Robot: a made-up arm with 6 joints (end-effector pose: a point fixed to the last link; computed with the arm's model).
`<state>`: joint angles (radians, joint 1 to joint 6).
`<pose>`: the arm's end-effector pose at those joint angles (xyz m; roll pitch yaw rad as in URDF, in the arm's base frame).
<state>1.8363 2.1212 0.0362 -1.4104 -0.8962 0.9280</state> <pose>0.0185 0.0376 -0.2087 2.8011 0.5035 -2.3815</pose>
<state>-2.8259 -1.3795 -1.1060 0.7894 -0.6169 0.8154</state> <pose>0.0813 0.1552 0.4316 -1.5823 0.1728 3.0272</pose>
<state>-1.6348 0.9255 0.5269 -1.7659 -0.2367 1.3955</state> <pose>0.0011 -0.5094 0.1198 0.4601 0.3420 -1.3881</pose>
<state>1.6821 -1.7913 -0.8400 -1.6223 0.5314 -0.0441</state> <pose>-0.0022 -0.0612 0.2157 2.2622 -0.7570 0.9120</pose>
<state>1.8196 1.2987 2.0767 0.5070 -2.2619 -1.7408</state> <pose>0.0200 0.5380 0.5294 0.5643 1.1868 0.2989</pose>
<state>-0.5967 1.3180 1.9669 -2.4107 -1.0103 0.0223</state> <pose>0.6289 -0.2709 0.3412 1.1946 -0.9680 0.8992</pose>
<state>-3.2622 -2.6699 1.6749 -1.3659 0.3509 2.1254</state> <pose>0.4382 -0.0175 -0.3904 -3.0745 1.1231 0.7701</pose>
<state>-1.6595 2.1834 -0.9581 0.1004 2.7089 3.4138</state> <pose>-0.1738 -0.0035 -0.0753 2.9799 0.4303 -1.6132</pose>
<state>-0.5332 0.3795 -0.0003 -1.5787 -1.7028 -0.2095</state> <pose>0.3011 -0.1761 0.2454 2.1562 -0.0561 1.1574</pose>
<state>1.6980 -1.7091 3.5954 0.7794 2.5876 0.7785</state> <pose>0.1369 -0.0961 -0.0661 -2.1023 -1.1543 -2.5967</pose>
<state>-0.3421 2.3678 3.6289 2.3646 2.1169 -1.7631</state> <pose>0.2673 0.0363 0.2048 -1.0826 0.7482 0.6150</pose>
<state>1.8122 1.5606 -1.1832 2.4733 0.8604 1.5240</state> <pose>-0.1689 0.1157 -0.0475 -0.8829 -0.3004 -1.8435</pose>
